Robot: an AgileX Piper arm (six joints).
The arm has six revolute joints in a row. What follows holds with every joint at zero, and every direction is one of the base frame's.
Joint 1 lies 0.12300 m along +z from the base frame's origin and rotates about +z.
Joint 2 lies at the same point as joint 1 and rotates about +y.
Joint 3 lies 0.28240 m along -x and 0.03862 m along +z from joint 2 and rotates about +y.
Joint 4 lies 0.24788 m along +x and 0.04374 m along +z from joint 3 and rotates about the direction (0.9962, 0, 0.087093).
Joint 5 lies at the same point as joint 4 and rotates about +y.
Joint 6 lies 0.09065 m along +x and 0.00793 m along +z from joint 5 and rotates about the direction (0.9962, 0, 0.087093).
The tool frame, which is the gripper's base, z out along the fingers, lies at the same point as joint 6; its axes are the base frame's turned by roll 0.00, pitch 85.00 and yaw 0.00 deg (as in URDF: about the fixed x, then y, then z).
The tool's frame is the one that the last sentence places.
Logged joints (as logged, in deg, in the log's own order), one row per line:
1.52, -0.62, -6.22, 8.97, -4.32, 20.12
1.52, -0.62, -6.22, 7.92, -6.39, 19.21
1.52, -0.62, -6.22, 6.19, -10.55, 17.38
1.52, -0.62, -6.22, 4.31, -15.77, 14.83
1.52, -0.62, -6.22, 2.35, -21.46, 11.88
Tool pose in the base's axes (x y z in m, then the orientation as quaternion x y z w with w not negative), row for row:
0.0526, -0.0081, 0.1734, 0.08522, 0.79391, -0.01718, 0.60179
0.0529, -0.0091, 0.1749, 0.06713, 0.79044, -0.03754, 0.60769
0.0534, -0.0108, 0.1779, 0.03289, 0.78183, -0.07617, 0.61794
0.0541, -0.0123, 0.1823, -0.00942, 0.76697, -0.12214, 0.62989
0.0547, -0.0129, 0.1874, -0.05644, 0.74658, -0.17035, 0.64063
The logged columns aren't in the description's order. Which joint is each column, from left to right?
Columns, left to right: joint 3, joint 2, joint 1, joint 6, joint 4, joint 5.
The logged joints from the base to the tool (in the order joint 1, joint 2, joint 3, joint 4, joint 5, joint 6), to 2 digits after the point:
-6.22, -0.62, 1.52, -4.32, 20.12, 8.97
-6.22, -0.62, 1.52, -6.39, 19.21, 7.92
-6.22, -0.62, 1.52, -10.55, 17.38, 6.19
-6.22, -0.62, 1.52, -15.77, 14.83, 4.31
-6.22, -0.62, 1.52, -21.46, 11.88, 2.35

